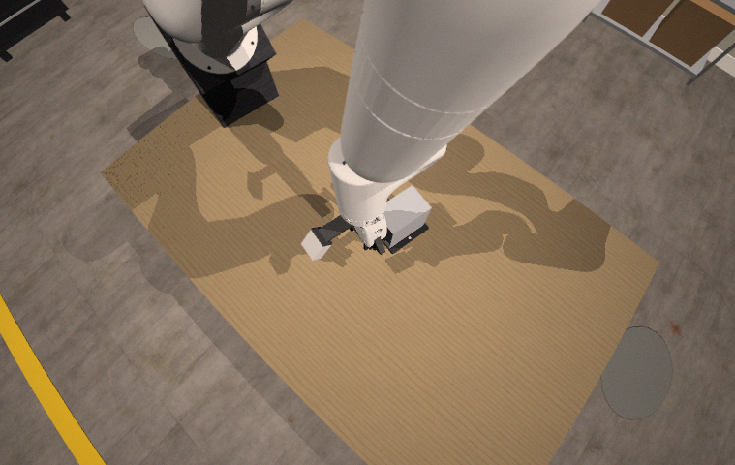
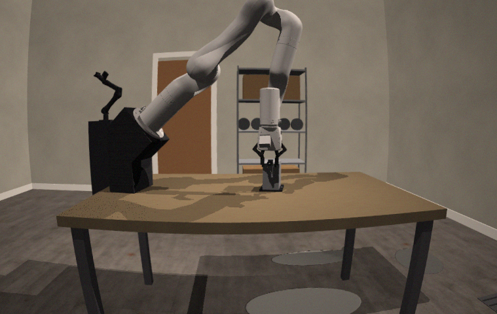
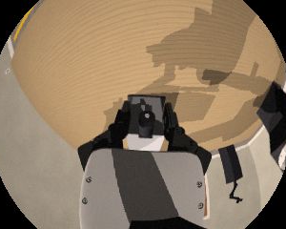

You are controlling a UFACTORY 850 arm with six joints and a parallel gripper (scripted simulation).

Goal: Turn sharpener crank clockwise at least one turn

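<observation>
Right now my hand is 2 cm to the right of the dark crank knob.
</observation>
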